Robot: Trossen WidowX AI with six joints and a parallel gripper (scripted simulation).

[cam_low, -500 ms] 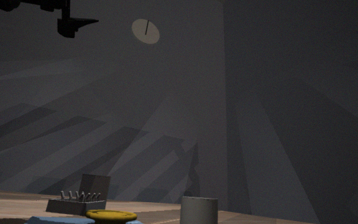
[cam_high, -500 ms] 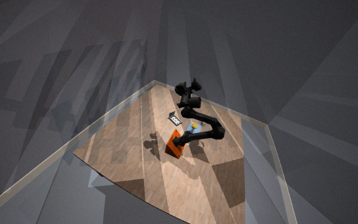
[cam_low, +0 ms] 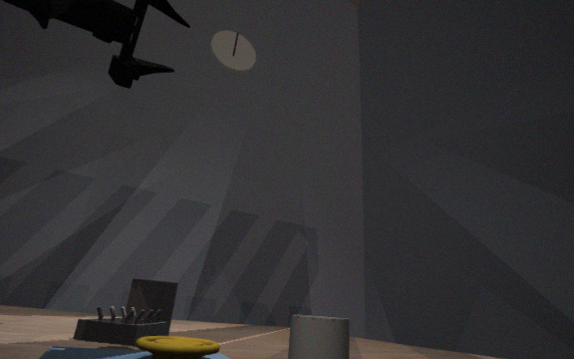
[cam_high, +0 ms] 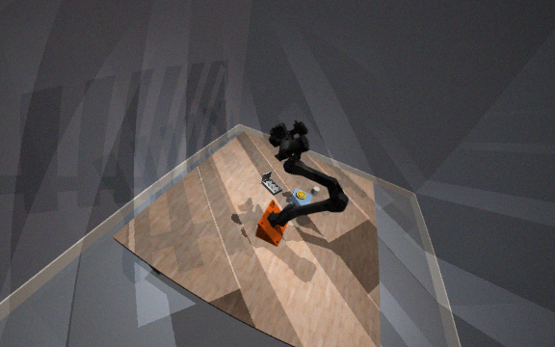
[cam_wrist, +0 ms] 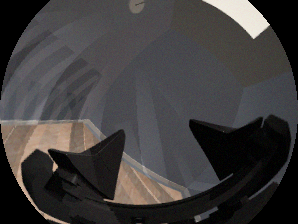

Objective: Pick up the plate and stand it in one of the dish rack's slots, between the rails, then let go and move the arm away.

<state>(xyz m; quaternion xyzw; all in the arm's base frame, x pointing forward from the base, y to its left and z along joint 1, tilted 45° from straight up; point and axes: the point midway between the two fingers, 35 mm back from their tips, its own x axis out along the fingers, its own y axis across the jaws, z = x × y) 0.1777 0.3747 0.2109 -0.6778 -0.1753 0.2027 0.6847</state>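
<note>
My gripper tip is 80 mm short of the yellow plate, 190 mm to the left of it and 470 mm above it. Also, from my gripper tip: blue utensil (60 mm behind, 230 mm to the right, 480 mm below); then blue mat (60 mm ahead, 200 mm to the right, 480 mm below); then grey dish rack (30 mm ahead, 20 mm to the left, 460 mm below).
</note>
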